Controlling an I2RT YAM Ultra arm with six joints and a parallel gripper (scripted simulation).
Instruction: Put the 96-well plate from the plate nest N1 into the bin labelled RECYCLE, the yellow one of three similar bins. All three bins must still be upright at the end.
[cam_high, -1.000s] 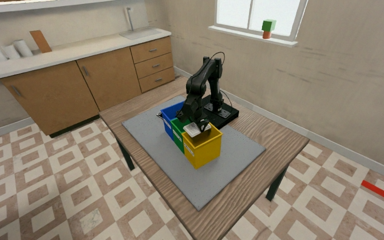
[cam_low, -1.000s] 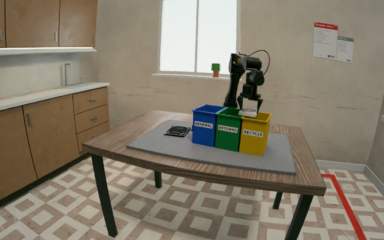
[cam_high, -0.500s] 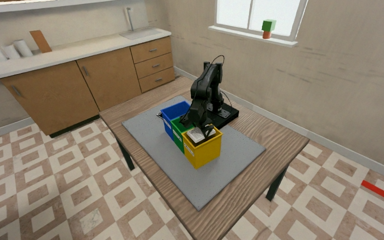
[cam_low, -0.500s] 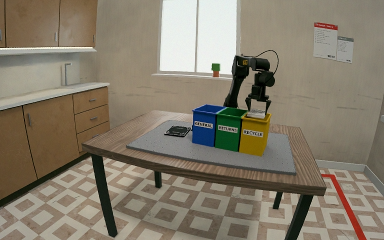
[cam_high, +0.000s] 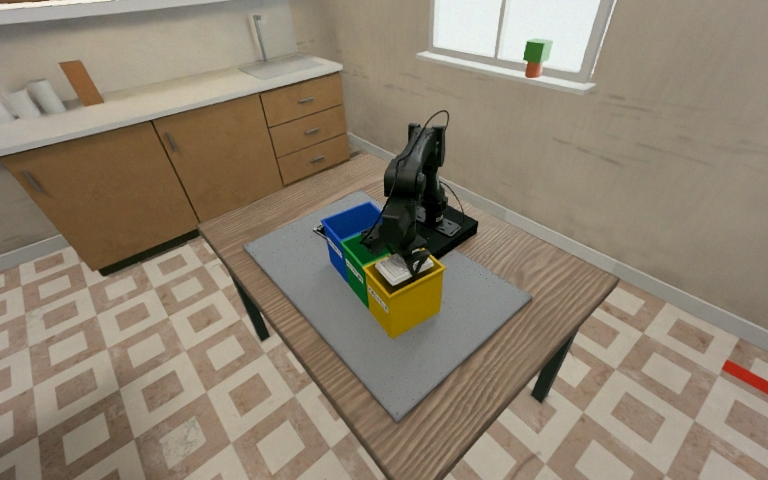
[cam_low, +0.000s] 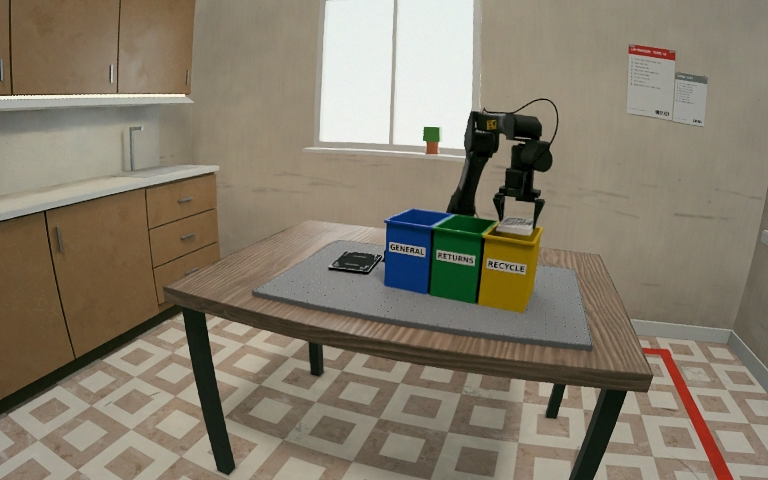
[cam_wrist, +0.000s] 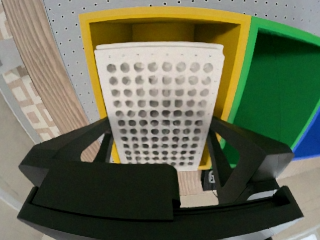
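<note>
Right now my hand is right at the white 96-well plate. From my hand the other things lie so: green returns bin: 30 mm behind, 130 mm to the right, 110 mm below; blue general bin: 60 mm behind, 260 mm to the right, 110 mm below; yellow recycle bin: 110 mm below.
</note>
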